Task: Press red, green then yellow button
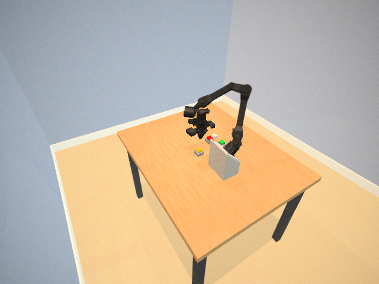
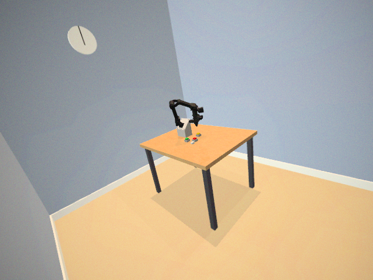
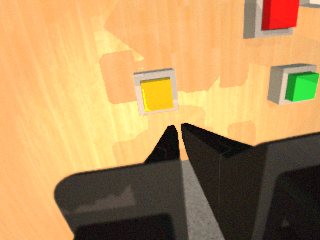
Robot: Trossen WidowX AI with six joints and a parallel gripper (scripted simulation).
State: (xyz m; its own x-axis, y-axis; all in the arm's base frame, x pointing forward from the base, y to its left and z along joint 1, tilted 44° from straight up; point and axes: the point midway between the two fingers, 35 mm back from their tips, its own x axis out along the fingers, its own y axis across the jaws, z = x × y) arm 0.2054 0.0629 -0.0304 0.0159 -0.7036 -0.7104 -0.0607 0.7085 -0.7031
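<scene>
The yellow button is 90 mm below my gripper tip and 10 mm to the left of it. Round my gripper tip: red button: 130 mm to the right, 90 mm below, 80 mm ahead; green button: 180 mm to the right, 90 mm below, 10 mm behind; small white block: 200 mm to the right, 120 mm below, 100 mm ahead.
</scene>
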